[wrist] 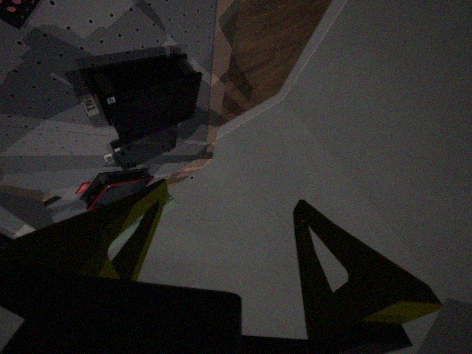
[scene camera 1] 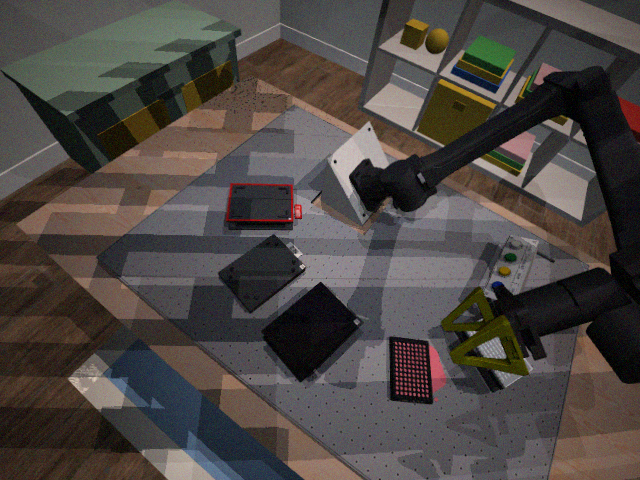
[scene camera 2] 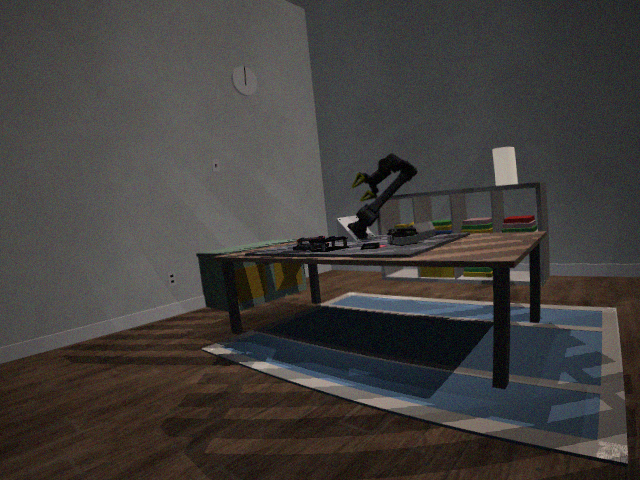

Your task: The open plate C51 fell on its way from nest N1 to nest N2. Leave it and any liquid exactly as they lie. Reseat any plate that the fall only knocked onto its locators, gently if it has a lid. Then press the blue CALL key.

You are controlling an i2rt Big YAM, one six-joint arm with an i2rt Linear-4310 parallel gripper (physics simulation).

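Places are measured from the arm's base along level axes (x ahead, y left, z up), in millimetres.
Where they show: gripper, fingertip midpoint: (wrist: 233,196) (scene camera 1: 446,340) (scene camera 2: 356,194); arm's base, origin of the base link: (scene camera 1: 366,185) (scene camera 2: 357,231).
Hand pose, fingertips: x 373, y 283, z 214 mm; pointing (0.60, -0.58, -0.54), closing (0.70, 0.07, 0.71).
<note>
Things, the pixels of their top centre, and the offset from my fingertips. "spot": a spot on its surface instead.
- open plate C51, middle of its top: (scene camera 1: 411,368) (scene camera 2: 370,244) dx -29, dy +36, dz -251 mm
- Pink liquid, middle of its top: (scene camera 1: 422,370) dx -45, dy +60, dz -264 mm
- plain black plate, middle of its top: (scene camera 1: 312,325) (wrist: 163,113) (scene camera 2: 328,237) dx +32, dy -181, dz -206 mm
- Station N2, middle of its top: (scene camera 1: 262,267) (wrist: 152,151) (scene camera 2: 310,243) dx -18, dy -353, dz -237 mm
- red-rimmed black station, middle of its top: (scene camera 1: 260,200) (wrist: 124,193) (scene camera 2: 311,237) dx -156, dy -472, dz -220 mm
- blue CALL key, surface spot: (scene camera 1: 496,284) spot: dx -294, dy +112, dz -198 mm
- light well plate, surface spot: (scene camera 1: 509,381) spot: dx -92, dy +191, dz -180 mm
- key panel, middle of its top: (scene camera 1: 521,266) (scene camera 2: 418,222) dx -367, dy +144, dz -182 mm
The open plate C51 (scene camera 1: 410,370) (wrist: 20,19), black with pink wells, lies on the mat. Pink liquid (scene camera 1: 437,367) shows beside it. A plain black plate (scene camera 1: 312,330) (wrist: 155,107) is at the station labelled N1; its seating is unclear. Station N2 (scene camera 1: 261,273) (wrist: 152,146) is a dark flat block with small corner studs. A red-rimmed black station (scene camera 1: 261,203) (wrist: 122,189) stands behind it. The blue CALL key (scene camera 1: 496,284) is partly hidden by my arm. My gripper (scene camera 1: 449,341) (scene camera 2: 358,192) (wrist: 233,196) is open and empty, above the table, overlapping the light well plate in scene camera 1.
The light well plate (scene camera 1: 509,381) and its black holder are largely hidden below my gripper. The key panel (scene camera 1: 522,268) also carries yellow (scene camera 1: 504,271) and green (scene camera 1: 510,256) keys. A slanted white panel (scene camera 1: 347,155) (scene camera 2: 347,221) stands by the arm's base.
</note>
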